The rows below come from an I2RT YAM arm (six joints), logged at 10 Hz.
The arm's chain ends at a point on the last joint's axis. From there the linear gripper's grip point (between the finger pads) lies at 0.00 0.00 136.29 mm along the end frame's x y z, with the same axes.
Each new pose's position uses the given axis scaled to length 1; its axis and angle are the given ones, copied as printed.
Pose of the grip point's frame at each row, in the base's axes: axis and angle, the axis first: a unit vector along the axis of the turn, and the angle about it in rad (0 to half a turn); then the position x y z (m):
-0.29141, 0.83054, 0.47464, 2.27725, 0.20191, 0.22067, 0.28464
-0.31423, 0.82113, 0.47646, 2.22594, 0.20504, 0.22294, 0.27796
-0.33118, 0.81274, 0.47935, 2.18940, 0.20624, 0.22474, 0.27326
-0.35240, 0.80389, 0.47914, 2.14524, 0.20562, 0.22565, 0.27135
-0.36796, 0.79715, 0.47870, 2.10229, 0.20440, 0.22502, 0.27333
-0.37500, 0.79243, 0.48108, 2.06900, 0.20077, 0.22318, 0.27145
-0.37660, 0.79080, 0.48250, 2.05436, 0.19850, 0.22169, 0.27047
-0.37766, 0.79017, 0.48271, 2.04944, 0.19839, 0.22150, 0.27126
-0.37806, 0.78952, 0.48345, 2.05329, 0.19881, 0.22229, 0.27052
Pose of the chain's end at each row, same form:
-0.29141, 0.83054, 0.47464, 2.27725, 0.14689, 0.10186, 0.32248
-0.31423, 0.82113, 0.47646, 2.22594, 0.14914, 0.10317, 0.31121
-0.33118, 0.81274, 0.47935, 2.18940, 0.15018, 0.10408, 0.30282
-0.35240, 0.80389, 0.47914, 2.14524, 0.14916, 0.10431, 0.29712
-0.36796, 0.79715, 0.47870, 2.10229, 0.14692, 0.10342, 0.29534
-0.37500, 0.79243, 0.48108, 2.06900, 0.14223, 0.10150, 0.28996
-0.37660, 0.79080, 0.48250, 2.05436, 0.13936, 0.10007, 0.28735
-0.37766, 0.79017, 0.48271, 2.04944, 0.13909, 0.09989, 0.28765
-0.37806, 0.78952, 0.48345, 2.05329, 0.13996, 0.10049, 0.28712

